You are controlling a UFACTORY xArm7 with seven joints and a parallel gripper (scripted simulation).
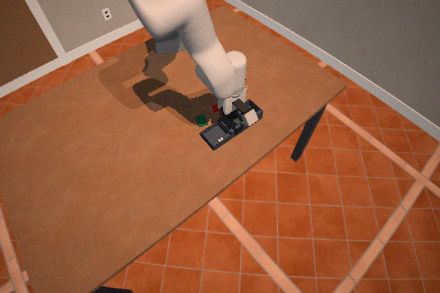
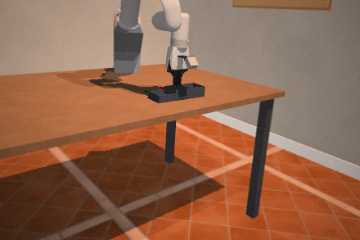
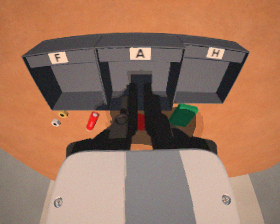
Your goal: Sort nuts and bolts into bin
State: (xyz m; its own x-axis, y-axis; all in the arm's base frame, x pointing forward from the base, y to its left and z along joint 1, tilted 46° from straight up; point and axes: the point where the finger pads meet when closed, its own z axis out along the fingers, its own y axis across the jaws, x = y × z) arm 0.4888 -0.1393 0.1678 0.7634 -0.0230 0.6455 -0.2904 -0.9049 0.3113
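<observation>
Right now the dark three-compartment bin row is 5 cm below my hand and 1 cm ahead of it. Also, from my hand: green block: 12 cm behind, 7 cm below, 4 cm to the right; red cylinder: 13 cm to the left, 7 cm below, 7 cm behind; red block: 10 cm behind, 7 cm below, 4 cm to the left.
</observation>
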